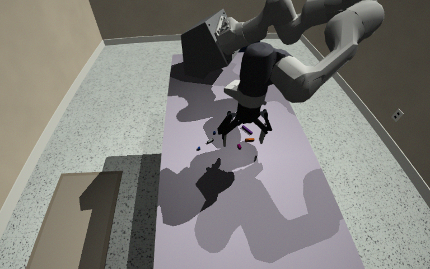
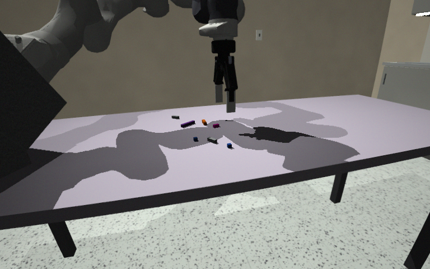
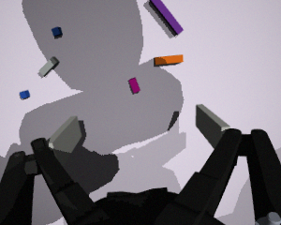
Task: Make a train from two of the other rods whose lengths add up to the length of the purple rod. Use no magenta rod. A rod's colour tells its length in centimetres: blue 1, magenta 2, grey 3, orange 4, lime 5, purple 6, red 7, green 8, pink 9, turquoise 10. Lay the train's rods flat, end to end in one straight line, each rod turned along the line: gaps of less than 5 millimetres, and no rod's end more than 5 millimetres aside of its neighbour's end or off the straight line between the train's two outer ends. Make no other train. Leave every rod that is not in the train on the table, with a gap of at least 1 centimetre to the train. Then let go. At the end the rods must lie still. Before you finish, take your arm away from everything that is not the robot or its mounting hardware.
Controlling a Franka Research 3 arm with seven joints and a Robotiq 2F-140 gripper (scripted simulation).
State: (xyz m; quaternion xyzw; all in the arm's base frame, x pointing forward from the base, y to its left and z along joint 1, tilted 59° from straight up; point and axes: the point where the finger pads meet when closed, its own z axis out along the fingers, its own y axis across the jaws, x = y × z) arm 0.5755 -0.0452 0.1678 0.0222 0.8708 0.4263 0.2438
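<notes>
My hand is 3 cm past the magenta rod, 1 cm to the left of it and 7 cm above it. Round my hand: purple rod (13 cm behind, 3 cm to the left, 7 cm below); then orange rod (7 cm behind, 4 cm to the left, 7 cm below).
</notes>
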